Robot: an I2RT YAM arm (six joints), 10 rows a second.
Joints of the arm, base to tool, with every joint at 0 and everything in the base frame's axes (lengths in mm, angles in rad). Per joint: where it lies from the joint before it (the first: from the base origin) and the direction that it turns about. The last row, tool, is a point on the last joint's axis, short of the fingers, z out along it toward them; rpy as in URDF.
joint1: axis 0 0 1 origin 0 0 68
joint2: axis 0 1 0 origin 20 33.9 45.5
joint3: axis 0 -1 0 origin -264 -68.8 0
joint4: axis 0 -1 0 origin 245 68.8 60
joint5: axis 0 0 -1 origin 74 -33.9 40.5
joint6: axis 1 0 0 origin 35.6 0 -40.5
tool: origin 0 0 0 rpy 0 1.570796 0
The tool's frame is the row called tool.
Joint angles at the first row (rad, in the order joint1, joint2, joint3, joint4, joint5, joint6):
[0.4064, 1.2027, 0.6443, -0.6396, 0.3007, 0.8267]
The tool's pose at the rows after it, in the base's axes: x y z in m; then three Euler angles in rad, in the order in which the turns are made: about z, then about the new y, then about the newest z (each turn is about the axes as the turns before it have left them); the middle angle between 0 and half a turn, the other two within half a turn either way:
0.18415, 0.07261, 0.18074, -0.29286, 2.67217, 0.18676
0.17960, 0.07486, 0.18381, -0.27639, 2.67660, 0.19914
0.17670, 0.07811, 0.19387, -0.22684, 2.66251, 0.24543
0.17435, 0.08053, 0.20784, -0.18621, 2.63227, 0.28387
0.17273, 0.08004, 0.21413, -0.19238, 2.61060, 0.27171
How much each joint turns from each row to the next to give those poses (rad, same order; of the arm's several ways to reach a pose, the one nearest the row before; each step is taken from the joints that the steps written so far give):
[0.0230, -0.0261, -0.0123, -0.0229, 0.0030, 0.0261]
[0.0200, -0.0184, 0.0030, -0.0261, -0.0015, 0.0169]
[0.0214, -0.0276, 0.0229, -0.0307, -0.0016, 0.0153]
[0.0184, -0.0322, 0.0337, -0.0337, 0.0092, 0.0092]
[0.0048, -0.0184, 0.0125, -0.0155, 0.0169, -0.0075]

